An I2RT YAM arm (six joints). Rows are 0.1 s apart.
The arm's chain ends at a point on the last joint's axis. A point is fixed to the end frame.
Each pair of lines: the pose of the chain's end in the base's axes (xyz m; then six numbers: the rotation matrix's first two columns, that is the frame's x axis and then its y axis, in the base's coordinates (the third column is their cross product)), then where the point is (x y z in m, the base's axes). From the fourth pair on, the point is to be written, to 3 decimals.
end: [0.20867, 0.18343, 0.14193, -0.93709, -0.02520, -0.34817, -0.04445, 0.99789, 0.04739]
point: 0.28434 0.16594 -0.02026
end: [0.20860, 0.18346, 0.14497, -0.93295, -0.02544, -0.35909, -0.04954, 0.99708, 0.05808]
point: 0.28619 0.16814 -0.01653
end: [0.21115, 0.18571, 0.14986, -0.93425, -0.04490, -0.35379, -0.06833, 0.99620, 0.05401]
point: 0.28813 0.17116 -0.01200
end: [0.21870, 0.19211, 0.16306, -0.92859, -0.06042, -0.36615, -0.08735, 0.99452, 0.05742]
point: 0.298 0.180 0.002
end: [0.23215, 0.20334, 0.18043, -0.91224, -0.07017, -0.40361, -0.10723, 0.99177, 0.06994]
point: 0.318 0.195 0.023
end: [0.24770, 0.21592, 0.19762, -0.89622, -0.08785, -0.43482, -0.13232, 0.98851, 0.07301]
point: 0.339 0.211 0.043
